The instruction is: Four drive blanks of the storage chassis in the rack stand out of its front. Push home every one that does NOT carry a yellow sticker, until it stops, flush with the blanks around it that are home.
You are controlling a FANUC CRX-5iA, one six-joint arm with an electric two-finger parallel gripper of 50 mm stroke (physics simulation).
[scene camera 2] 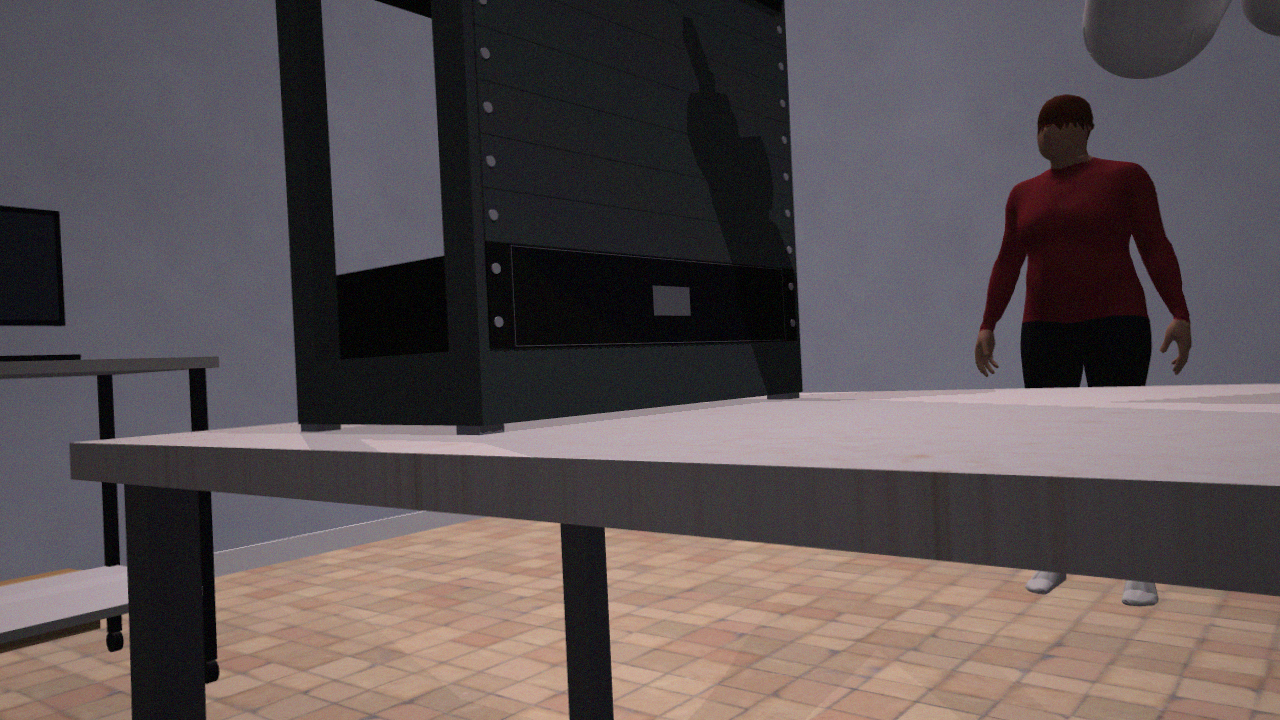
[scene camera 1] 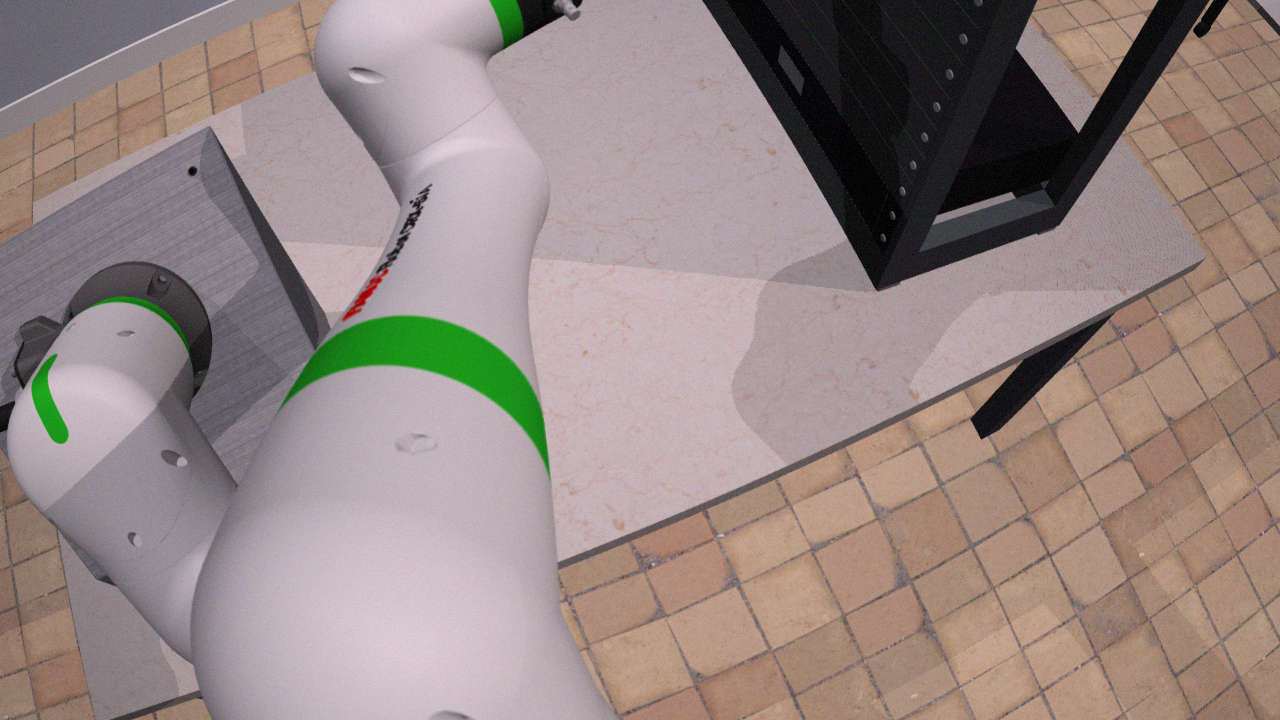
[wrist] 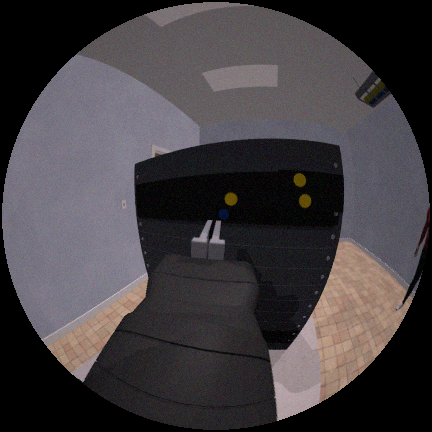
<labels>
my gripper: wrist 213,228; not seen in scene camera 2 (out of frame); not seen in scene camera 1 (out of frame)
black rack: scene camera 2; scene camera 1; wrist 280,201
same spot on black rack: (scene camera 1: pixel 899 118) = (scene camera 2: pixel 768 189)
</labels>
